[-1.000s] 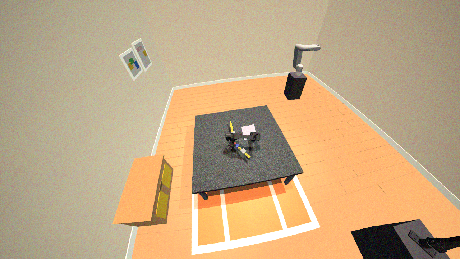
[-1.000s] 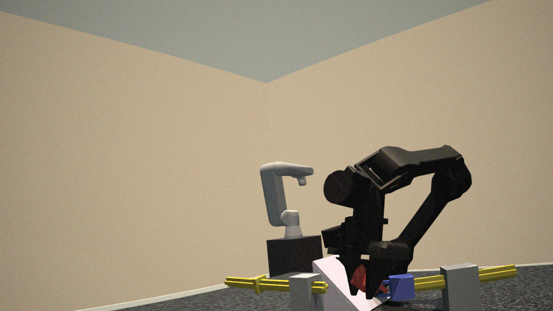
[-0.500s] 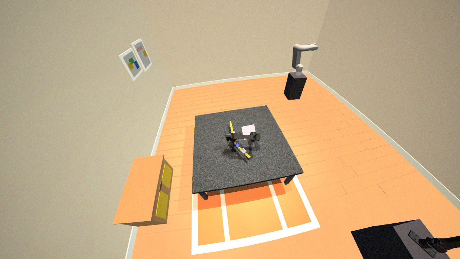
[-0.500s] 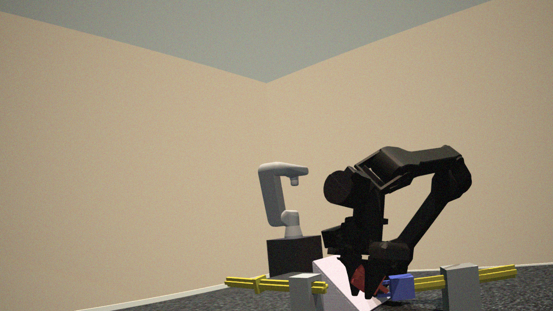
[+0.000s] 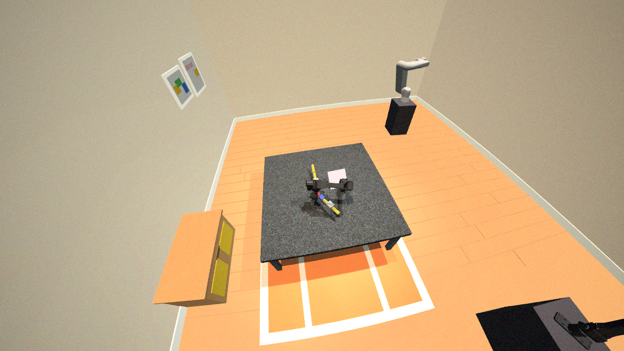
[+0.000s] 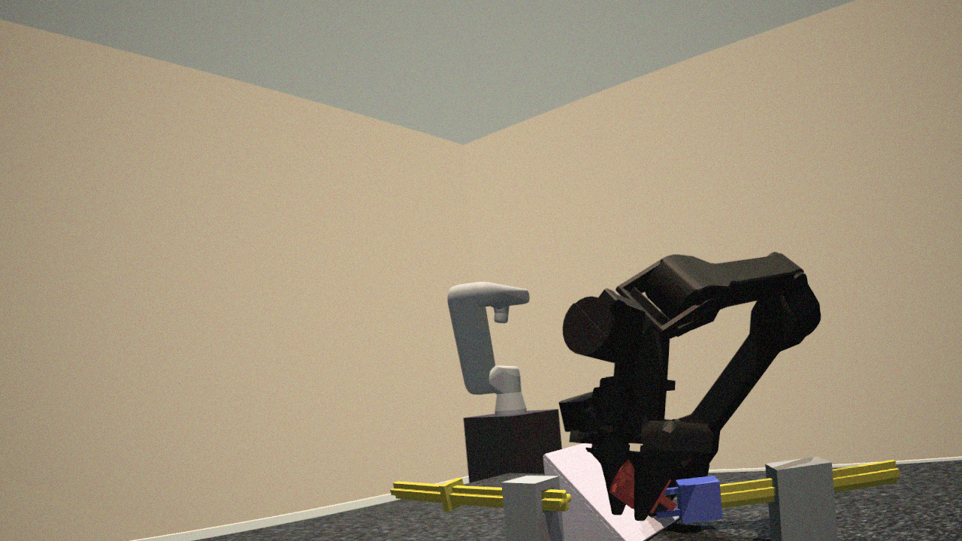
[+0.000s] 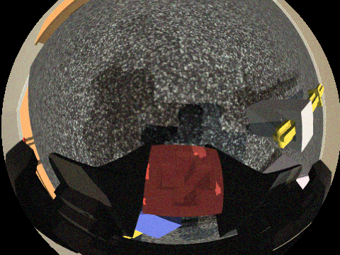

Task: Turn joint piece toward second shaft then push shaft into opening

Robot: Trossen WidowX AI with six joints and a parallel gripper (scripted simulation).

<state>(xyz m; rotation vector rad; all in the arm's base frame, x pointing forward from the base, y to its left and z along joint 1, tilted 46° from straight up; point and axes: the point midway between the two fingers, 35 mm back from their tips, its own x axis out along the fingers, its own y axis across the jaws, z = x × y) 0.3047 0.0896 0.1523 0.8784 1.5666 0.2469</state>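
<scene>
Now: the red square joint piece 2 cm behind my gripper tip, 1 cm to the left of it and 3 cm above it.
</scene>
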